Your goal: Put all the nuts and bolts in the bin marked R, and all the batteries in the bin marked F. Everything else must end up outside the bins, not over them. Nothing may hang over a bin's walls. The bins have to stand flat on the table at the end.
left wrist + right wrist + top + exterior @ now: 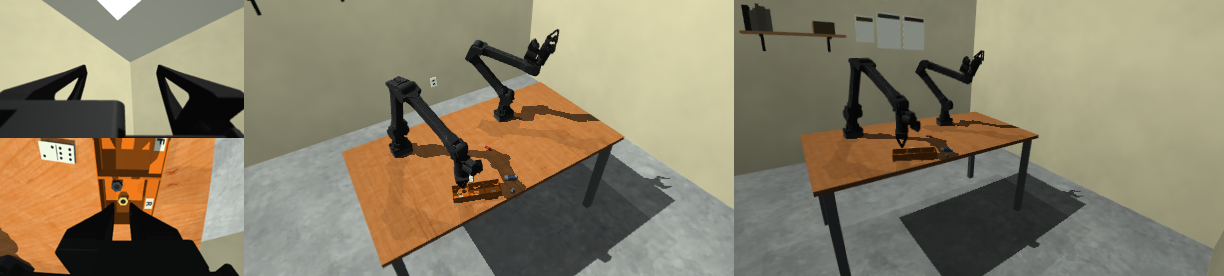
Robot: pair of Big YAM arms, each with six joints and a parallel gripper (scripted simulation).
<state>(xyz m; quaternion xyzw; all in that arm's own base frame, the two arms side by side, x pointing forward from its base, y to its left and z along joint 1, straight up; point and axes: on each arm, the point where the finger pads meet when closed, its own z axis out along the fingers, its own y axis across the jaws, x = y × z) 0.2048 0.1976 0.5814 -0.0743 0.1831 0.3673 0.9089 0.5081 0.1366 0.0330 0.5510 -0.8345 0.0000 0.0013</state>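
My right hand is 1 cm past the dark nut, 1 cm to the right of it and 6 cm above it. Also, from my right hand: brass nut: 2 cm to the right, 6 cm below; orange bin unit: 3 cm ahead, 6 cm to the left, 5 cm below; white domino: 7 cm behind, 8 cm to the left, 7 cm below.
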